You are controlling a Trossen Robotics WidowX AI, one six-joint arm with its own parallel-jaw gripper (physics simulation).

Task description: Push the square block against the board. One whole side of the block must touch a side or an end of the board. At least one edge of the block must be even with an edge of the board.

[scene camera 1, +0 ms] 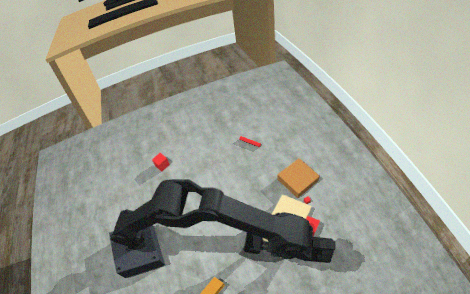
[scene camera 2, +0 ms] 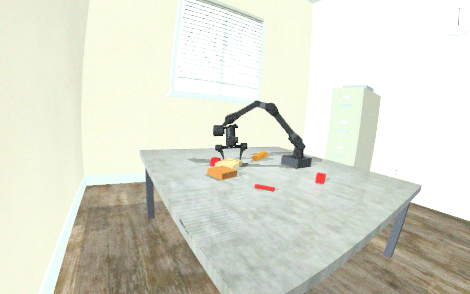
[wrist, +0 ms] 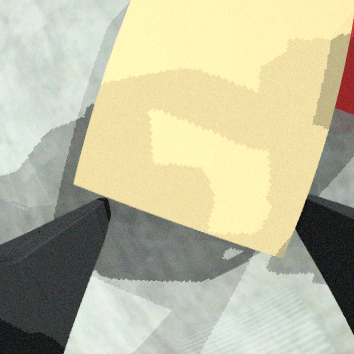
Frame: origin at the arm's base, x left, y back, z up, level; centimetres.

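Seen in the pictures: gripper, fingertip midpoint: (wrist: 198, 202); arm's base, origin of the base link: (scene camera 1: 134, 239) (scene camera 2: 298, 157).
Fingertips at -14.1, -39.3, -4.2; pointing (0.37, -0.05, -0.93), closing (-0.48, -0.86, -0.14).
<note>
Pixels of each thing's top centre, then the offset from my fingertips to it, as dx, dy, dz.
- cream square block, middle of its top: (wrist: 228, 38) (scene camera 1: 285, 221) (scene camera 2: 229, 161) +5.3, -4.8, +1.5
- orange-brown board, middle of its top: (scene camera 1: 298, 175) (scene camera 2: 222, 169) +18.5, -15.3, +1.5
- tiny red cube, middle of its top: (scene camera 1: 307, 199) +10.1, -14.4, +0.2
- red rod, middle of its top: (scene camera 1: 249, 140) (scene camera 2: 264, 185) +39.9, -6.6, +0.0
- orange bar, middle of its top: (scene camera 2: 260, 153) -10.6, +27.9, +1.7
A cream square block (scene camera 1: 292, 205) (scene camera 2: 229, 164) (wrist: 175, 100) lies flat, turned at an angle in the wrist view. An orange-brown board (scene camera 1: 298, 176) (scene camera 2: 221, 173) lies flat beside it, one corner pointing toward the cream block's far edge. They are very close; whether they touch is not clear, and no full side lies against the board. My gripper (scene camera 2: 232, 158) (wrist: 198, 202) is open and empty, fingers pointing down, with its tips near the two corners of the cream block's near end. In scene camera 1 the arm hides the fingertips and part of the cream block.
A red cube (scene camera 1: 313, 224) (scene camera 2: 215, 161) (wrist: 346, 80) is close beside the cream block. A tiny red cube (scene camera 1: 307, 200) lies near the board. A red rod (scene camera 1: 250, 141) (scene camera 2: 264, 187), another red cube (scene camera 1: 160, 162) (scene camera 2: 320, 178) and an orange bar (scene camera 1: 213, 287) (scene camera 2: 259, 156) lie farther off.
</note>
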